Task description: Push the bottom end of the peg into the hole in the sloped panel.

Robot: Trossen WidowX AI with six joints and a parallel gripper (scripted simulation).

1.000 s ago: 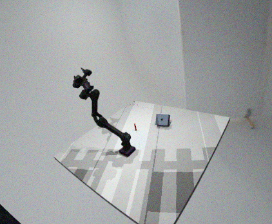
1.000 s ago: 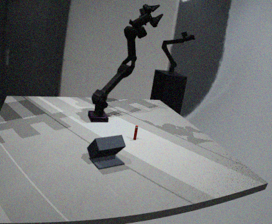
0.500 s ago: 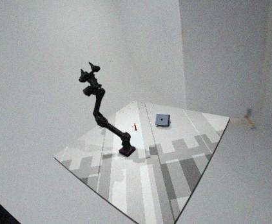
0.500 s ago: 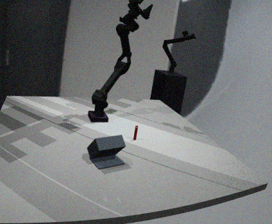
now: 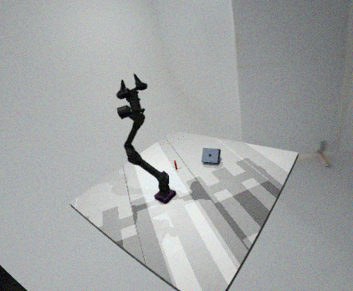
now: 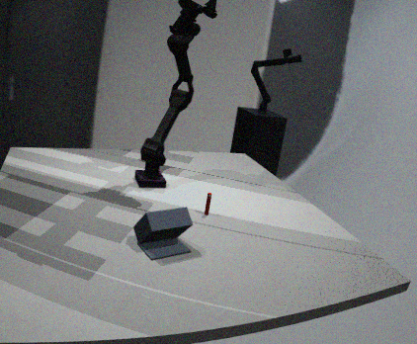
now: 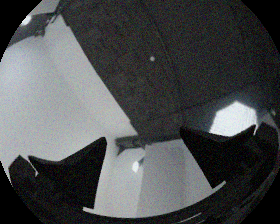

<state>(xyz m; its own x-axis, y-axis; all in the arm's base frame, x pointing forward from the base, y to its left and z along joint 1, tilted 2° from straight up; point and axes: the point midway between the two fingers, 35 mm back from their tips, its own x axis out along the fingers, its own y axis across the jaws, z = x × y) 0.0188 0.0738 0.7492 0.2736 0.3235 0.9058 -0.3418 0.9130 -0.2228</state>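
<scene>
Right now the red peg is 750 mm below my gripper tip, 230 mm ahead of it and 30 mm to the left of it. The rest, counted from my gripper tip: sloped grey panel: 740 mm below, 420 mm ahead, 190 mm to the right.
</scene>
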